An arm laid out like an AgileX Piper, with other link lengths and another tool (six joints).
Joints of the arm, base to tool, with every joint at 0 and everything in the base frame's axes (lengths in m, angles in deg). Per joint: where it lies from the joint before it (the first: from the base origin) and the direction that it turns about. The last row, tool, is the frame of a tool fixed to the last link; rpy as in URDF.
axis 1: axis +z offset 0 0 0.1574
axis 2: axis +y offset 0 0 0
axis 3: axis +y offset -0.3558 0 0.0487
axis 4: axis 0.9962 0 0.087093 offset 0.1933 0 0.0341
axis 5: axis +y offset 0 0 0
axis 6: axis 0.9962 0 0.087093 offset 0.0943 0 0.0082
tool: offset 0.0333 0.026 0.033 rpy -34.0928 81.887 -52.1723
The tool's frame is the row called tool.
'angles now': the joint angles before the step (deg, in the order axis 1, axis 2, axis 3, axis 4, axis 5, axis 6). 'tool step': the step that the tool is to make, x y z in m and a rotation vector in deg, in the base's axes. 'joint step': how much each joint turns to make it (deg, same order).
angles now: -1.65 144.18 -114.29 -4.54 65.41 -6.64
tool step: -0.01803 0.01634 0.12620 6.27 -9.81 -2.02
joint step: 0.30 -14.28 1.07 6.88 3.55 0.09
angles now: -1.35 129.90 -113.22 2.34 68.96 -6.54
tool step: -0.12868 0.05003 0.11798 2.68 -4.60 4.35
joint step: 6.55 -26.47 20.91 2.14 0.76 1.95
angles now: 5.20 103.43 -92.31 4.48 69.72 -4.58
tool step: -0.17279 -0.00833 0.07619 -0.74 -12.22 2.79
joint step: 3.27 -30.89 18.17 -2.36 0.64 0.52
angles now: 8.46 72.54 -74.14 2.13 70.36 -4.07
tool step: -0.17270 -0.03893 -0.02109 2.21 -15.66 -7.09
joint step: 0.64 -34.24 19.61 -4.80 -1.18 7.92
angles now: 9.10 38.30 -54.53 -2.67 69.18 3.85
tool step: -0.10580 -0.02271 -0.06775 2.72 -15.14 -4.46
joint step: -0.98 -28.12 11.14 -2.48 1.82 3.30
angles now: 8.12 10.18 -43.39 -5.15 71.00 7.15
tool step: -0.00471 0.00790 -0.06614 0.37 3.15 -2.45
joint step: -3.80 -7.87 12.37 1.57 -1.46 -0.60
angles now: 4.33 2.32 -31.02 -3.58 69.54 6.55
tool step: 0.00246 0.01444 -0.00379 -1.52 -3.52 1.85
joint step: -3.33 -1.28 2.35 3.58 -4.68 -5.55
